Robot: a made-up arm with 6 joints.
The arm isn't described. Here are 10 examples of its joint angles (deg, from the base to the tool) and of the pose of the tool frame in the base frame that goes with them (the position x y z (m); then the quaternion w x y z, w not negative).
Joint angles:
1: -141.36 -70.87 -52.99 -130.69 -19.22 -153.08
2: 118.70 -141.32 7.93 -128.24 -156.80 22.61
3: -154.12 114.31 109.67 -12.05 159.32 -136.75
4: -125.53 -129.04 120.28 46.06 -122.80 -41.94
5: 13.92 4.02 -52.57 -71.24 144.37 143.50
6: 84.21 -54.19 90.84 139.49 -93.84 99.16
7: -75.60 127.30 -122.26 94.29 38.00 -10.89
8: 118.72 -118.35 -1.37 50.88 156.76 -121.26
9: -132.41 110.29 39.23 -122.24 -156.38 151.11
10: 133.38 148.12 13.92 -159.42 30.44 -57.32
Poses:
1: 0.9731 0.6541 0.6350 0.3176 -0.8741 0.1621 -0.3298
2: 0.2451 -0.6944 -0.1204 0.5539 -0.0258 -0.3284 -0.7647
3: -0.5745 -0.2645 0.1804 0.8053 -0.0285 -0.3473 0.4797
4: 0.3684 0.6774 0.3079 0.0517 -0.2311 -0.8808 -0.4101
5: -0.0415 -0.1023 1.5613 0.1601 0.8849 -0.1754 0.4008
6: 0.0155 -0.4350 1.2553 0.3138 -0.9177 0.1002 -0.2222
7: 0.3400 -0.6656 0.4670 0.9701 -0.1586 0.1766 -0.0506
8: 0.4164 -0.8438 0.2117 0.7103 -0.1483 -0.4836 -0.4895
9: -0.4884 -0.6992 0.1630 0.5404 0.3261 0.1992 0.7496
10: -0.4681 0.4444 -0.4679 0.0450 0.0002 -0.9068 -0.4193
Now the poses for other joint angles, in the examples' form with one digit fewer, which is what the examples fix.
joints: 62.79 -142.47 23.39 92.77 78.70 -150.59
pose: -0.555 -0.671 -0.163 0.243 0.425 -0.538 -0.686
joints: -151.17 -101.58 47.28 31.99 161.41 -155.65
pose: 0.804 0.412 0.581 0.487 0.393 -0.780 -0.015
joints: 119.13 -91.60 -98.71 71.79 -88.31 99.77
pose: 0.488 -0.652 0.286 0.364 0.332 0.568 0.659
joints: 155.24 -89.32 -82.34 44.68 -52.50 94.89
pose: 0.812 -0.329 0.218 0.133 -0.240 0.832 0.482
